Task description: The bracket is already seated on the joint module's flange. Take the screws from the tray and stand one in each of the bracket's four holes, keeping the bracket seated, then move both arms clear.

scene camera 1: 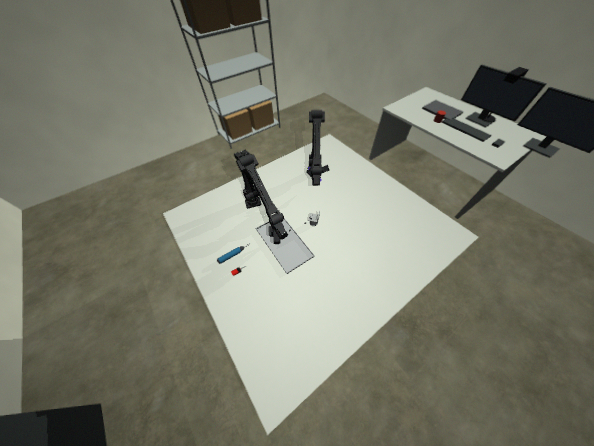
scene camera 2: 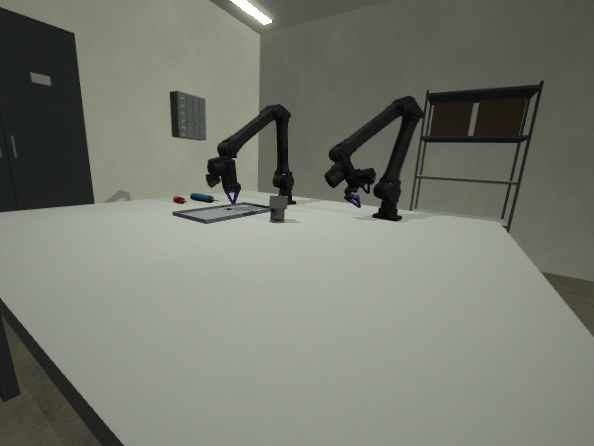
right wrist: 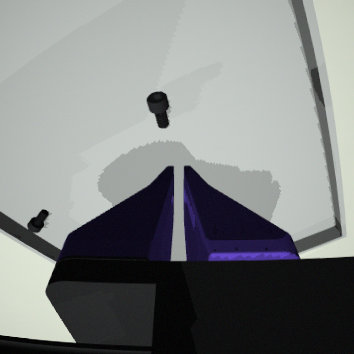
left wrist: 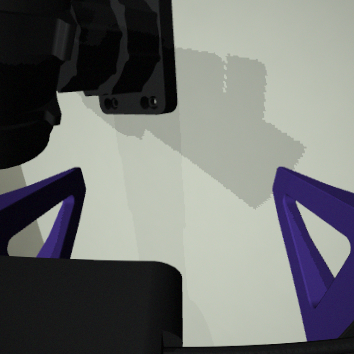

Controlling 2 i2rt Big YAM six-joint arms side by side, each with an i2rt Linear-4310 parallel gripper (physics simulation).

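Pixels of known places: left gripper, fingertip midpoint: [scene camera 2: 364, 200] [left wrist: 178, 177]; right gripper, fingertip midpoint: [scene camera 2: 233, 203] [right wrist: 178, 176]; left arm's base at its link origin: [scene camera 2: 386, 218] [left wrist: 135, 45]; right arm's base at its link origin: [scene camera 1: 253, 203].
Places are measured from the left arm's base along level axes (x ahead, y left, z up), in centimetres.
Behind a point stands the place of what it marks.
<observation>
The joint module [scene camera 1: 314, 222] {x 47.9, y -31.3, z 3.9 cm} [scene camera 2: 277, 216] {x 47.7, y -28.4, z 2.7 cm} stands upright with the grey bracket [scene camera 2: 278, 202] {x 48.1, y -27.8, z 8.4 cm} on top; its holes are too small to make out. In the right wrist view, a black socket-head screw [right wrist: 158, 106] {x 46.7, y -60.6, z 1.4 cm} lies on the grey tray [right wrist: 240, 80] {x 45.6, y -64.6, z 0.4 cm} [scene camera 1: 295, 256] {x 62.6, y -55.9, z 0.4 cm} [scene camera 2: 206, 221] {x 68.9, y -45.0, z 0.9 cm}, beyond my right fingertips and apart from them. A second screw [right wrist: 38, 220] {x 42.9, y -49.3, z 1.1 cm} lies near the tray's rim at lower left. My right gripper [right wrist: 178, 176] {x 43.8, y -60.1, z 3.3 cm} [scene camera 2: 233, 202] {x 43.8, y -60.1, z 3.3 cm} is shut and empty, low over the tray. My left gripper [left wrist: 178, 177] {x 10.8, y -8.1, z 8.6 cm} [scene camera 2: 361, 195] {x 10.8, y -8.1, z 8.6 cm} is open and empty, away from tray and module.
A blue screwdriver [scene camera 1: 230, 254] {x 40.5, y -92.6, z 3.8 cm} [scene camera 2: 201, 197] {x 41.4, y -90.5, z 2.7 cm} and a short red driver [scene camera 1: 236, 271] {x 53.4, y -93.7, z 3.2 cm} [scene camera 2: 179, 200] {x 53.9, y -91.1, z 2.0 cm} lie beside the tray. A small dark piece [scene camera 1: 305, 223] {x 43.1, y -36.0, z 0.4 cm} lies on the white table [scene camera 1: 370, 280] {x 100.8, y -24.3, z 0.0 cm} between tray and module. My right arm reaches over the tray's upper end.
</observation>
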